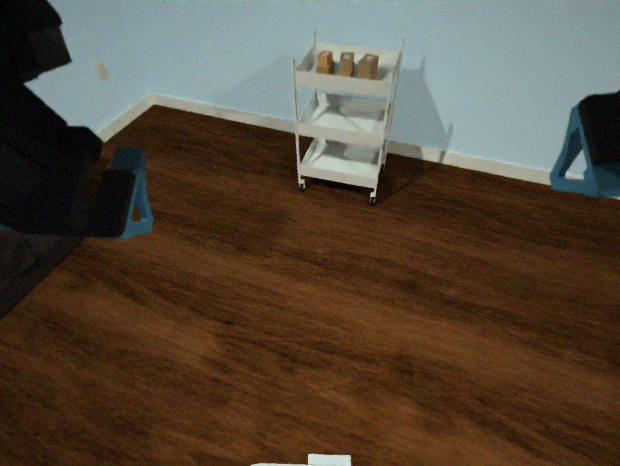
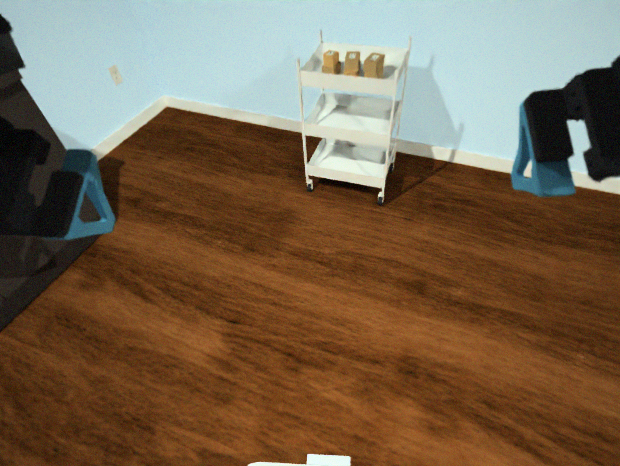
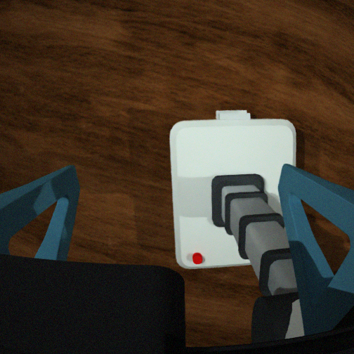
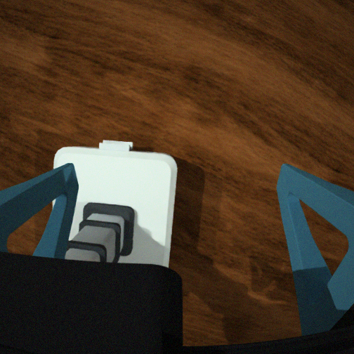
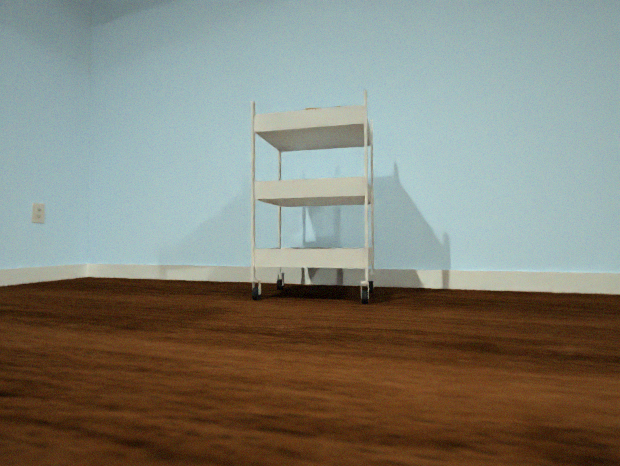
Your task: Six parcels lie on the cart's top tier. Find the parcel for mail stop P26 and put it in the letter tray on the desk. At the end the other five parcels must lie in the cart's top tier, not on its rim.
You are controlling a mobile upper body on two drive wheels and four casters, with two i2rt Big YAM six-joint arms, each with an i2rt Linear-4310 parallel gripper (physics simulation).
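Frame: origin at the left arm's base, x right, y down, z ahead, level; centimetres.
Seen in the pictures: left gripper, between the fingertips: (image 1: 96, 223) (image 2: 61, 223); right gripper, between the fingertips: (image 1: 610, 178) (image 2: 574, 176).
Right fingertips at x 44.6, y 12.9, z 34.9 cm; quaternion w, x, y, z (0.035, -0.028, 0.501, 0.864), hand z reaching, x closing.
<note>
A point is followed by its place in that frame.
The white three-tier cart (image 1: 342, 84) @(x 28.4, y 71.6, z 170.6 cm) (image 2: 347, 83) @(x 28.2, y 71.5, z 170.7 cm) (image 5: 310, 120) @(x 28.6, y 72.2, z 170.6 cm) stands ahead near the wall, well away from both grippers. Brown parcels stand in its top tier: a left one (image 1: 325, 60) @(x 20.7, y 66.6, z 183.6 cm) (image 2: 330, 61) @(x 20.4, y 67.3, z 183.8 cm), a middle one (image 1: 346, 64) @(x 30.1, y 66.2, z 178.3 cm) (image 2: 352, 63) @(x 30.4, y 66.1, z 178.3 cm) and a right one (image 1: 368, 66) @(x 39.7, y 66.0, z 175.7 cm) (image 2: 374, 65) @(x 39.9, y 66.1, z 175.7 cm). More brown shows low beside or under them; I cannot separate every parcel. The pale labels on top are too small to read. My left gripper (image 3: 178, 175) is open and empty. My right gripper (image 4: 177, 174) is open and empty. The letter tray does not show.
The dark side of the desk (image 1: 25, 265) @(x -113.6, y 124.3, z 108.0 cm) (image 2: 25, 290) @(x -122.7, y 134.2, z 100.0 cm) shows at the left, behind my left arm. A blue wall with a white baseboard runs behind the cart. My white base plate (image 3: 220, 150) (image 4: 130, 175) lies below the grippers. A wall outlet (image 5: 38, 212) @(x -126.3, y 100.7, z 250.0 cm) is at the left.
</note>
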